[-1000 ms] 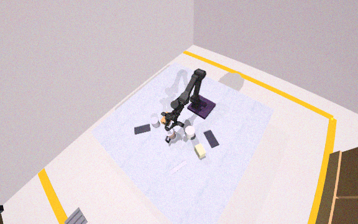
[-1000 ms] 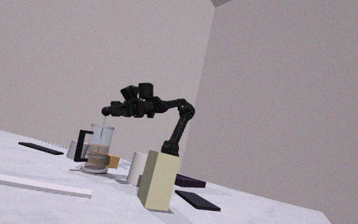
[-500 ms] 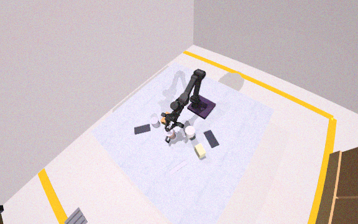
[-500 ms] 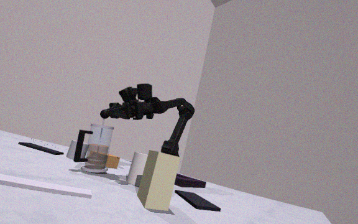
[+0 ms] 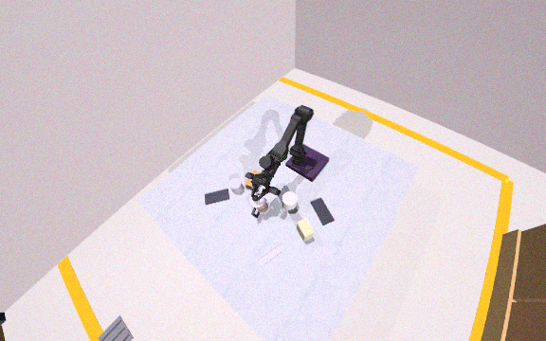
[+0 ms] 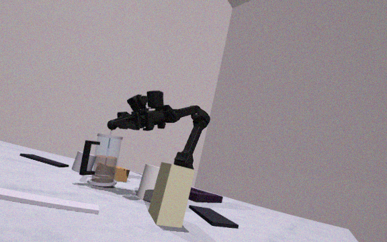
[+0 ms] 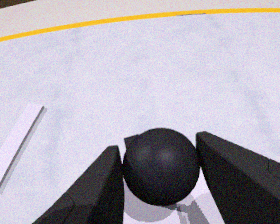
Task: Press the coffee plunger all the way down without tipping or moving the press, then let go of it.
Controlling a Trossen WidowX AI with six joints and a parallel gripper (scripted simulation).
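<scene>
Now: the glass coffee press 1 cm behind my gripper tip and 10 cm below it. Round my gripper tip: orange block (16 cm behind, 13 cm to the right, 16 cm below).
</scene>
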